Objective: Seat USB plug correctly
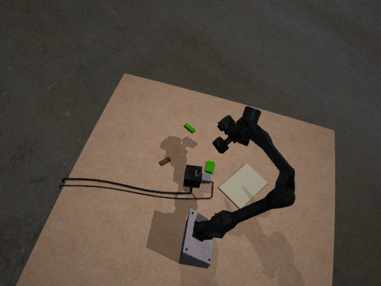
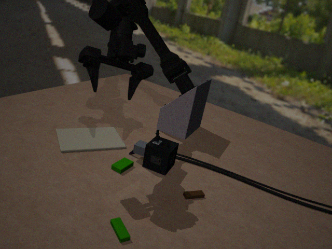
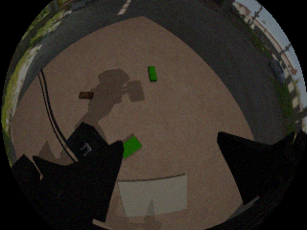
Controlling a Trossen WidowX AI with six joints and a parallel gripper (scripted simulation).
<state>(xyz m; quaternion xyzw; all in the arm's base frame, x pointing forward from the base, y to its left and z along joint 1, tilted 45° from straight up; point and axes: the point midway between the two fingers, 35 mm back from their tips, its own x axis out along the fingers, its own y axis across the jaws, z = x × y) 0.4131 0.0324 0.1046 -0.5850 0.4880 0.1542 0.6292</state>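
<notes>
My gripper tip is 13 cm past the dark USB plug, 8 cm to the right of it and 13 cm above it. Also, from my gripper tip: brown block: 7 cm behind, 25 cm to the left, 22 cm below; pale flat card: 11 cm behind, 15 cm to the right, 22 cm below; USB socket: 13 cm behind, 8 cm to the left, 16 cm below.
</notes>
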